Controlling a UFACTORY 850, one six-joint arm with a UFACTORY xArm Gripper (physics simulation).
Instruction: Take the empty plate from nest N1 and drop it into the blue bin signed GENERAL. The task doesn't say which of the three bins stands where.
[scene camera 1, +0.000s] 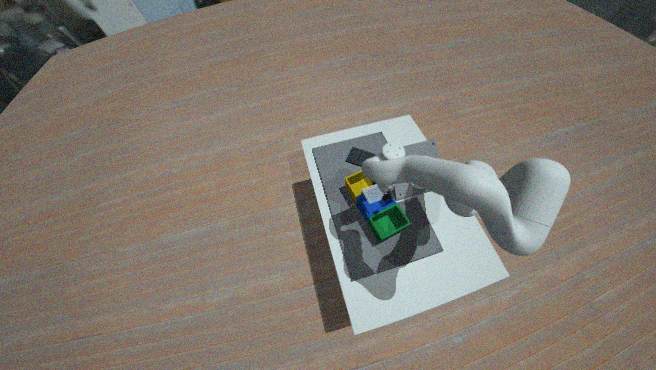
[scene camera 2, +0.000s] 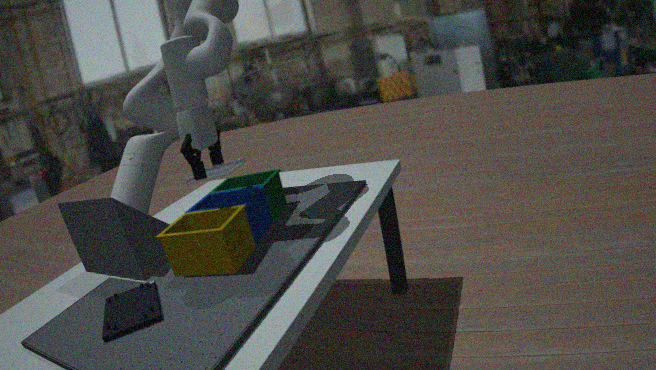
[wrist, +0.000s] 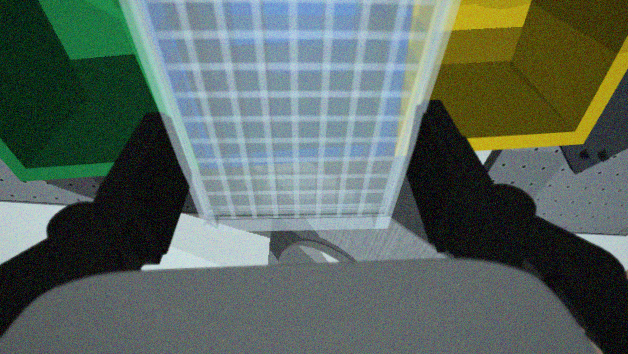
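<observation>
My gripper (scene camera 1: 388, 196) (scene camera 2: 208, 169) (wrist: 295, 139) is shut on the clear gridded plate (scene camera 1: 372, 194) (scene camera 2: 229, 168) (wrist: 300, 90), a finger on each long side. The plate hangs above the bins, apart from their rims. The blue bin (scene camera 1: 374, 207) (scene camera 2: 258, 215) stands between the yellow and green bins; in the wrist view its blue shows through the plate, which also overlaps the inner edges of its neighbours. No sign is readable. The black nest (scene camera 1: 358, 156) (scene camera 2: 132, 312) stands beyond the yellow bin and holds no plate; its label cannot be read.
The yellow bin (scene camera 1: 356, 186) (scene camera 2: 205, 252) (wrist: 500, 95) and green bin (scene camera 1: 389, 222) (scene camera 2: 277, 192) (wrist: 100, 100) flank the blue one. A grey panel (scene camera 1: 422, 148) (scene camera 2: 110, 240) stands near the arm's base. The bins stand on a dark grey board (scene camera 1: 325, 165) (scene camera 2: 200, 325) on the white table (scene camera 1: 450, 280).
</observation>
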